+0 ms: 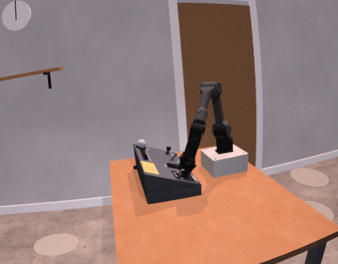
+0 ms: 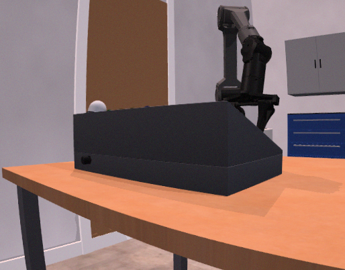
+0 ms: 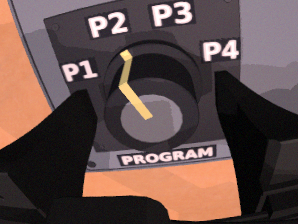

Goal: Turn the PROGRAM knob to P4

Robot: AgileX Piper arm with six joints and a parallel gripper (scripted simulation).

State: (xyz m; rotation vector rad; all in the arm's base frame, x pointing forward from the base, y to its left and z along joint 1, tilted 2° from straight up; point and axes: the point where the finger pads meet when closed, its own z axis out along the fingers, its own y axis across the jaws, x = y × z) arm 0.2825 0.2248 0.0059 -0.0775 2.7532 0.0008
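My hand is 1 cm short of the program knob. Round my hand: dark console (4 cm ahead, 18 cm to the right, 2 cm below); check toggle (1 cm ahead, 24 cm to the right); black ball-topped lever (2 cm behind, 12 cm to the right, 1 cm above).
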